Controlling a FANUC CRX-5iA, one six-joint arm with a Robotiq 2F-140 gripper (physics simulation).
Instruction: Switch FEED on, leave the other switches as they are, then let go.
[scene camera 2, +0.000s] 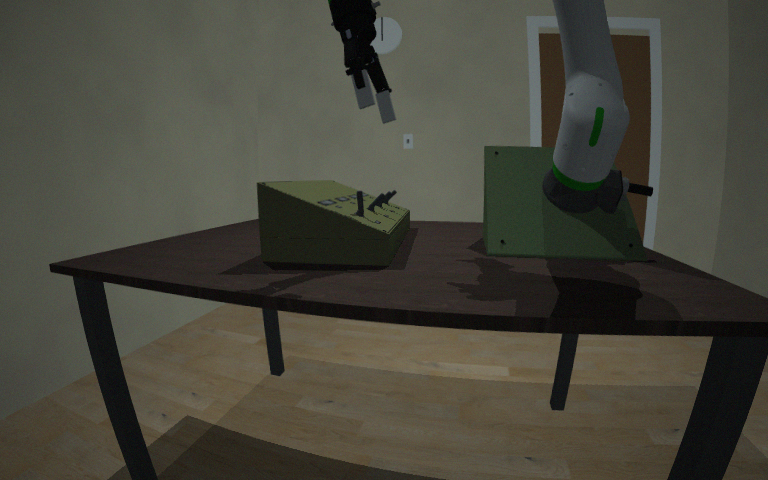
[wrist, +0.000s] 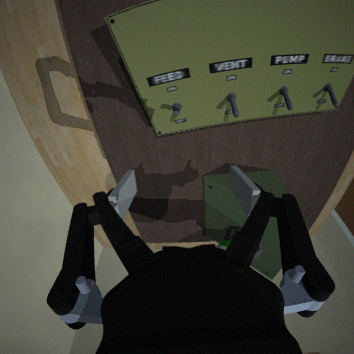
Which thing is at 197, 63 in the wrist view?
A sloped switch box.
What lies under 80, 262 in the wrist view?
My gripper.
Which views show my gripper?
Scene camera 2 and the wrist view: all of them.
